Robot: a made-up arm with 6 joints.
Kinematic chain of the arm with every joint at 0, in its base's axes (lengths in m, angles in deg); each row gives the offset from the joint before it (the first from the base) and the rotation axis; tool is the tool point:
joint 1: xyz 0 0 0.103 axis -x
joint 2: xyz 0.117 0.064 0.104 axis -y
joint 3: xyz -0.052 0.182 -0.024 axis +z
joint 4: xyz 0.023 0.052 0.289 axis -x
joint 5: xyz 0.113 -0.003 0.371 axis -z
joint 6: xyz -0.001 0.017 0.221 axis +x
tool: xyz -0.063 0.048 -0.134
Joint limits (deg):
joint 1: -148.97..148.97
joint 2: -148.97..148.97
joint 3: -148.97..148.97
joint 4: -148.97..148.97
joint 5: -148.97..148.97
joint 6: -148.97..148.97
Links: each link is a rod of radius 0.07 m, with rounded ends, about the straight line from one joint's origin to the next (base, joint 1, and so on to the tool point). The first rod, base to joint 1, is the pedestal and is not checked.
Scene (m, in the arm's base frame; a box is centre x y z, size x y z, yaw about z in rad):
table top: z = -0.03
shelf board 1: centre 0.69 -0.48 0.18 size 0.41 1 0.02 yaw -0.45
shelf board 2: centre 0.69 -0.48 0.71 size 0.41 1 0.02 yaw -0.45
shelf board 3: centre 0.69 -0.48 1.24 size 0.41 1 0.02 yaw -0.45
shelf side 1: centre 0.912 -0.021 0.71 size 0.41 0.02 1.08 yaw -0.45
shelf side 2: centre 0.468 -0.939 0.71 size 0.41 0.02 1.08 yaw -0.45
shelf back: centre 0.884 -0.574 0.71 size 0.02 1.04 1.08 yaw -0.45
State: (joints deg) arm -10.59 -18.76 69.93 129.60 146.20 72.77
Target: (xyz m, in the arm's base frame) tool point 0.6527 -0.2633 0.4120
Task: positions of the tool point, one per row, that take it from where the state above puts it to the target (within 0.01 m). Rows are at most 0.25 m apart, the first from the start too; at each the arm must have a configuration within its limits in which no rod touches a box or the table.
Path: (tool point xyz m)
1: -0.4036 0.4713 0.6115
2: -0.3825 0.2577 0.7320
3: -0.3100 0.0315 0.7935
4: -0.2005 -0.1810 0.7840
5: -0.0741 -0.3544 0.7046
6: 0.0474 -0.4701 0.5697
7: 0.2771 -0.4479 0.5856
8: 0.4895 -0.3698 0.5341
9: 0.6527 -0.2633 0.4120

